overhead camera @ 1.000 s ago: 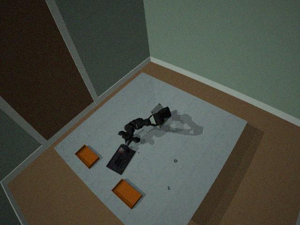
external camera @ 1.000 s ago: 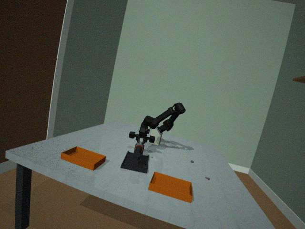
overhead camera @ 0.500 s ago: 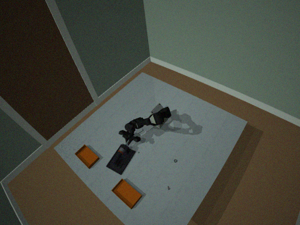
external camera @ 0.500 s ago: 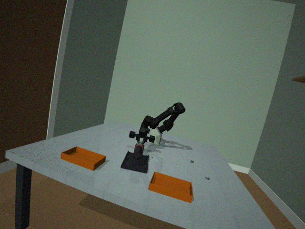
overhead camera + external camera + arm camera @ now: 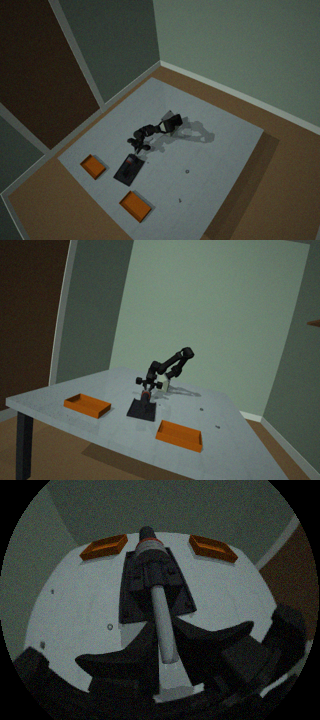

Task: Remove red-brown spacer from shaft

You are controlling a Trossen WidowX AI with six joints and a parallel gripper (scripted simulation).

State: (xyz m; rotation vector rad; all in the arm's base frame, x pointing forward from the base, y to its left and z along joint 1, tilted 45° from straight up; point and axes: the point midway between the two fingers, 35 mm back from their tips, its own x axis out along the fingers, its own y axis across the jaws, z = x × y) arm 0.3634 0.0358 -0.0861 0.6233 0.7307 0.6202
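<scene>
The shaft is 50 mm ahead of my gripper tip, 20 mm above it and 10 mm to the left of it. Also, from my gripper tip: red-brown spacer 90 mm ahead, 30 mm to the left, 20 mm above; then base plate 120 mm ahead, 40 mm to the left, 10 mm below.
</scene>
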